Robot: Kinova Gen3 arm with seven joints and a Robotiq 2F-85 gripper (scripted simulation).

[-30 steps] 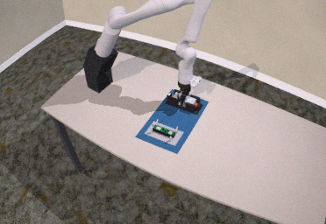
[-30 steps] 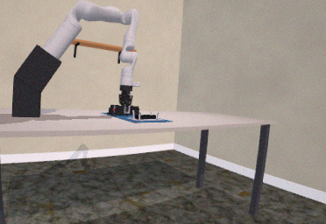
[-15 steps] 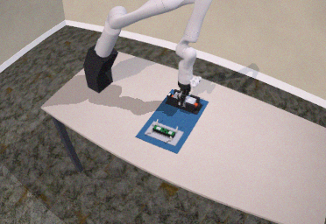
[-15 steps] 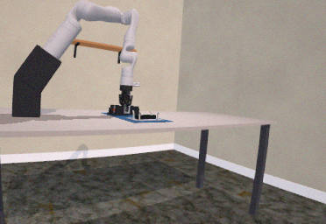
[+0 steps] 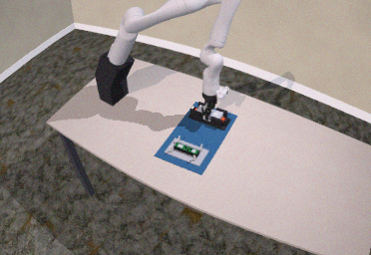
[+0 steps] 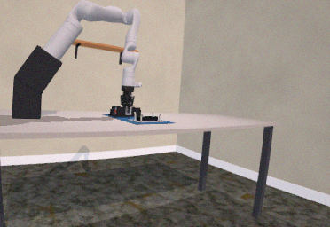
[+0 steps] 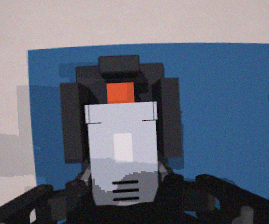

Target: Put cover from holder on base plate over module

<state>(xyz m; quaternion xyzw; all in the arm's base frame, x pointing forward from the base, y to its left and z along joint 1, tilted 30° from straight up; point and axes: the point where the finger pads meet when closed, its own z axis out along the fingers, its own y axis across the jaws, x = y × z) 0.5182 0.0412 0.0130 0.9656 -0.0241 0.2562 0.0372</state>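
Right now my hand is 10 mm above the light grey cover.
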